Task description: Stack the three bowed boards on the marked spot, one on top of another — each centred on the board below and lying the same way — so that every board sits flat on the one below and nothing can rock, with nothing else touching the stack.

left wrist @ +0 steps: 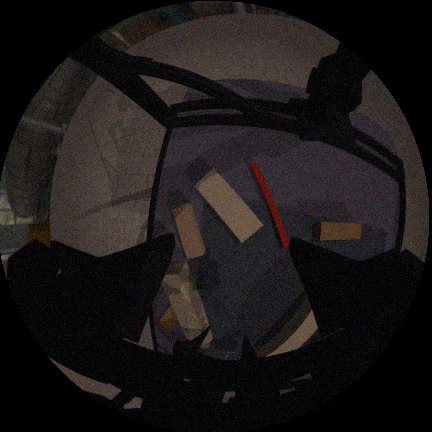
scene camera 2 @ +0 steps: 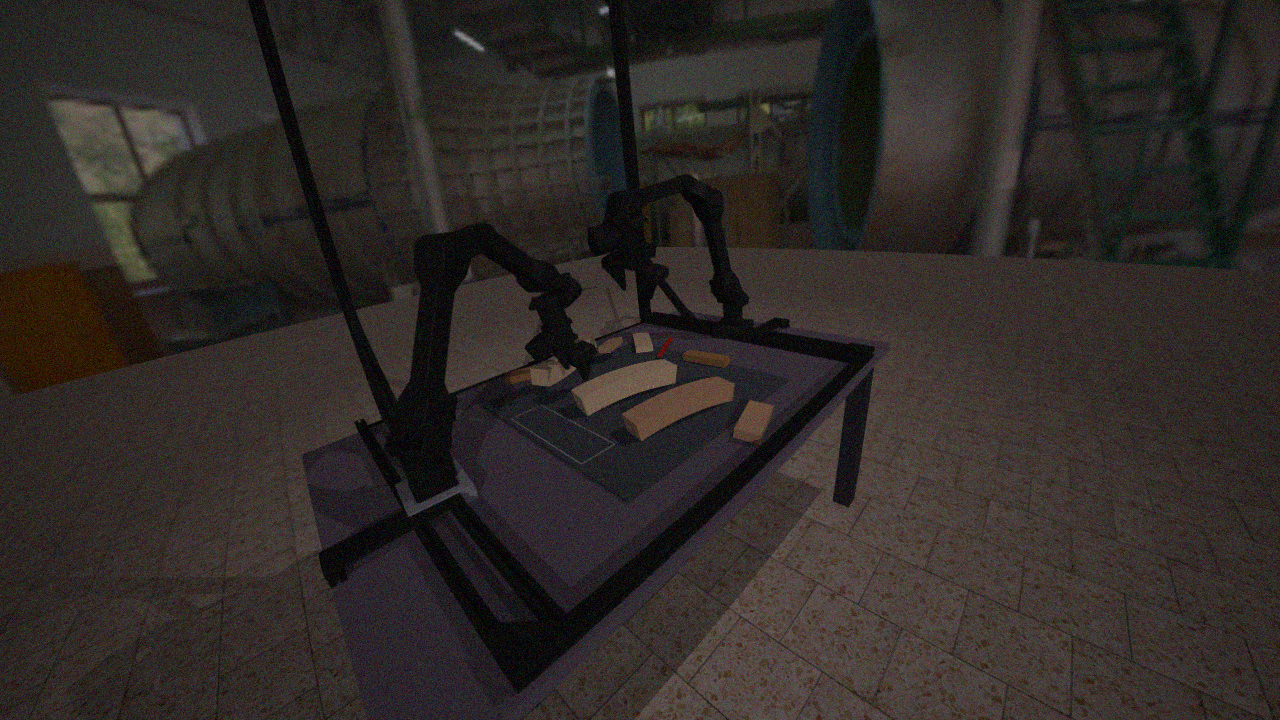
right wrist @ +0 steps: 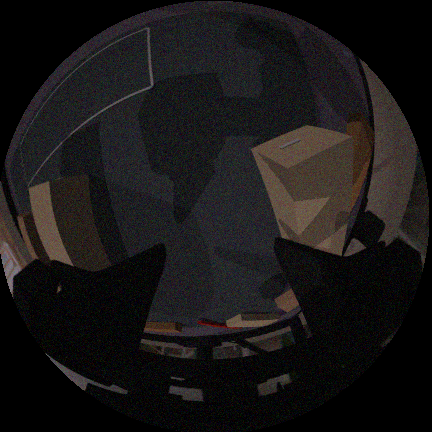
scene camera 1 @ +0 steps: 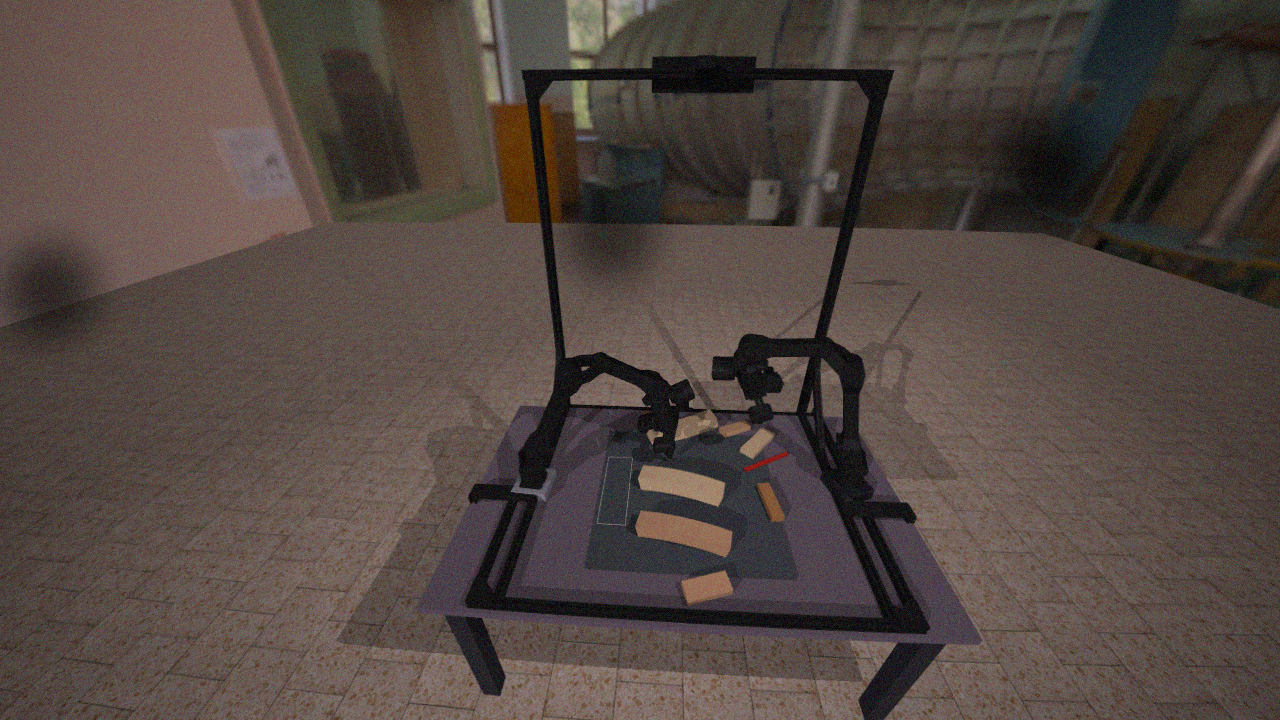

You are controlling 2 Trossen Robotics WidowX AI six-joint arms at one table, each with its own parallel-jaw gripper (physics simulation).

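Pixels of known places: left gripper, fingertip midpoint: (left wrist: 234, 242) (scene camera 2: 637, 294); right gripper, fingertip midpoint: (left wrist: 227, 331) (scene camera 2: 576, 374) (right wrist: 220, 247); left arm's base, origin of the base link: (left wrist: 316, 114) (scene camera 2: 732, 322) (right wrist: 204, 345) (scene camera 1: 848, 479); right arm's base, origin of the base link: (scene camera 2: 433, 484) (scene camera 1: 533, 479).
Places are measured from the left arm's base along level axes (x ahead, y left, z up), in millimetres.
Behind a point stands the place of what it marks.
A pale bowed board (scene camera 1: 682, 484) @[x 482, y -60, z 26 mm] (scene camera 2: 626, 385) @[x 503, y -69, z 8 mm] lies across the middle of the dark mat. A browner bowed board (scene camera 1: 683, 532) @[x 521, y 83, z 19 mm] (scene camera 2: 680, 408) @[x 545, y 77, z 2 mm] lies in front of it. A third bowed board (scene camera 1: 696, 427) @[x 360, y -305, z 7 mm] (left wrist: 189, 305) @[x 369, y -309, z 16 mm] (right wrist: 320, 175) @[x 500, y -308, z 16 mm] lies at the back, partly hidden by my right arm in scene camera 1. The marked spot's white outline (scene camera 1: 629, 490) @[x 621, y -117, z -30 mm] (scene camera 2: 577, 424) @[x 624, y -113, z -29 mm] (right wrist: 151, 57) @[x 616, y -255, z -30 mm] is at the mat's left, with no board on it. My right gripper (right wrist: 220, 247) @[x 462, y -241, z -8 mm] is open and empty, low beside the third board. My left gripper (left wrist: 234, 242) @[x 215, y -198, z 133 mm] is open and empty, high above the back right.
Loose blocks lie at the back (scene camera 1: 734, 429) @[x 228, y -292, z -13 mm] (left wrist: 190, 230) @[x 218, y -298, z -14 mm], back right (scene camera 1: 757, 442) @[x 179, y -216, z -14 mm] (left wrist: 229, 206) @[x 180, y -218, z -13 mm], right (scene camera 1: 770, 501) @[x 251, y 16, z -11 mm] (left wrist: 340, 231) @[x 247, y 1, z -11 mm] and front (scene camera 1: 707, 587) @[x 500, y 208, z -14 mm] (scene camera 2: 753, 420) @[x 514, y 206, z -14 mm]. A red stick (scene camera 1: 766, 462) @[x 185, y -137, z -25 mm] (left wrist: 269, 204) @[x 183, y -146, z -24 mm] lies at the right. An orange block (scene camera 2: 518, 377) @[x 502, y -407, z -23 mm] (right wrist: 357, 150) @[x 491, y -404, z -16 mm] lies behind the third board.
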